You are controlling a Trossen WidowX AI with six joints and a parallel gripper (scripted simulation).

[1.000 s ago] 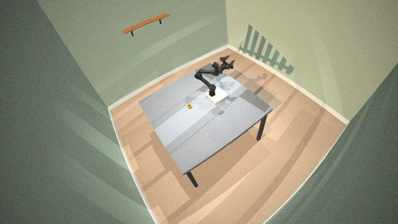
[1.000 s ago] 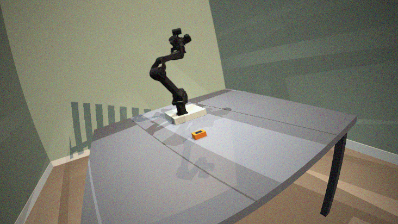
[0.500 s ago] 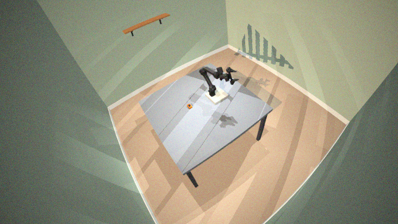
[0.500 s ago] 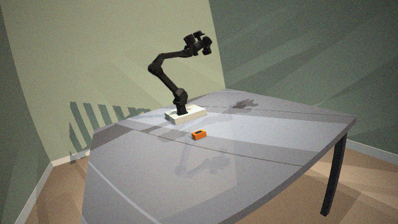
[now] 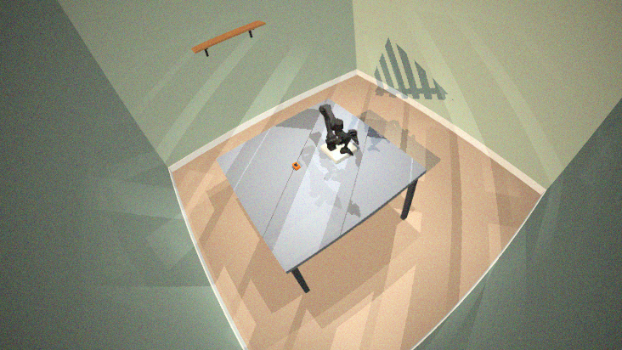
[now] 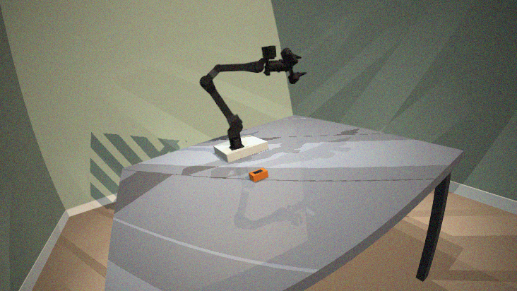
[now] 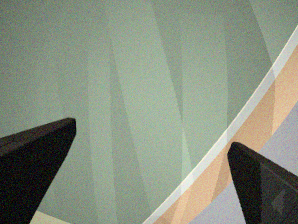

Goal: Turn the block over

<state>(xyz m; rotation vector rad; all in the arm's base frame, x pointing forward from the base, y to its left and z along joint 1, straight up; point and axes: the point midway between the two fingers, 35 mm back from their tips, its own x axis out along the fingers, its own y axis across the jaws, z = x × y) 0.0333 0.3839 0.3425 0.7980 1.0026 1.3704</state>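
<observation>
The orange block is 30 cm ahead of my gripper tip, 42 cm to the right of it and 36 cm below it.
</observation>
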